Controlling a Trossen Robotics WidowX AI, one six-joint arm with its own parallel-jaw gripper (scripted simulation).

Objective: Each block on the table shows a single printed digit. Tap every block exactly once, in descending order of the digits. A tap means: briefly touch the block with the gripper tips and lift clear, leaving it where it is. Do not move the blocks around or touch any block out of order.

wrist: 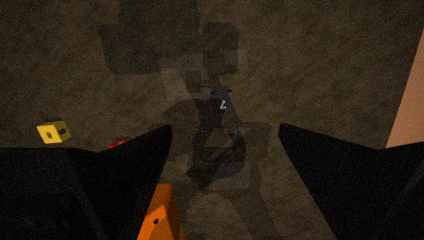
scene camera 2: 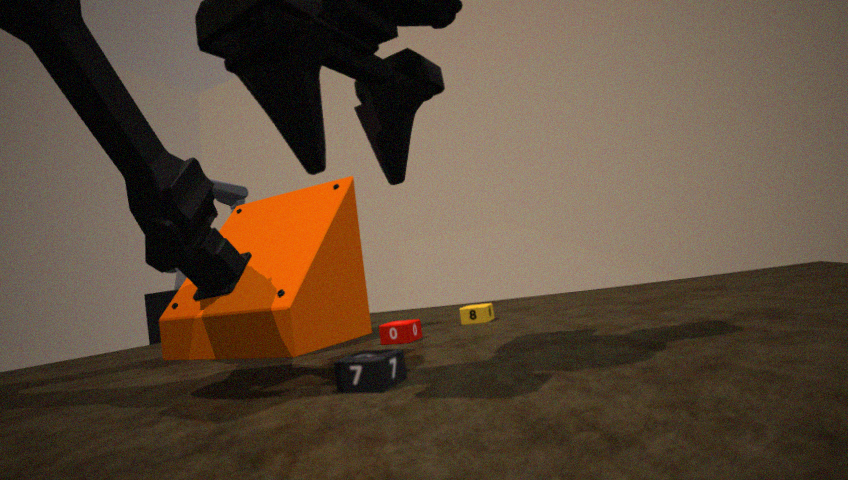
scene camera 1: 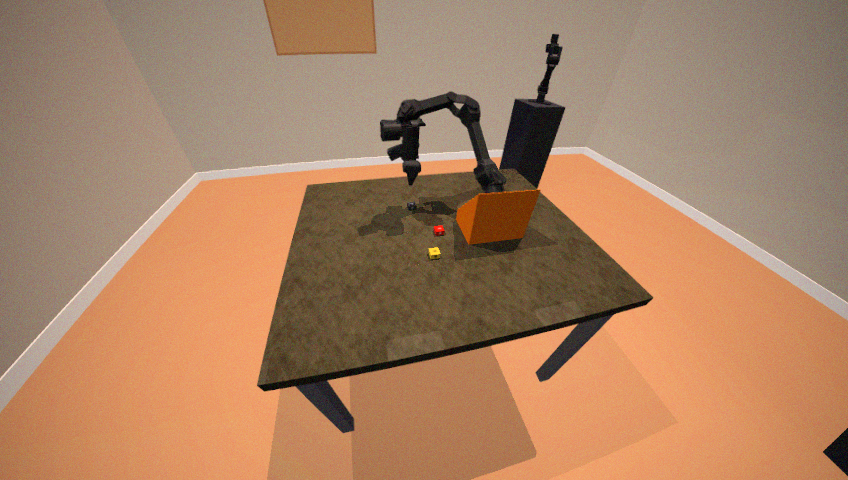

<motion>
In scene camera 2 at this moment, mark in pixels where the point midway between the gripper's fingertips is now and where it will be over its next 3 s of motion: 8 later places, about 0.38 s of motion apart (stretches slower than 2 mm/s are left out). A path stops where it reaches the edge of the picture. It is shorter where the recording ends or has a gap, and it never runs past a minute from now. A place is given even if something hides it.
My gripper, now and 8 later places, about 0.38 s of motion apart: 361, 179; 347, 187; 368, 196; 382, 218; 379, 221; 411, 218; 455, 222; 461, 240; 467, 283
</motion>
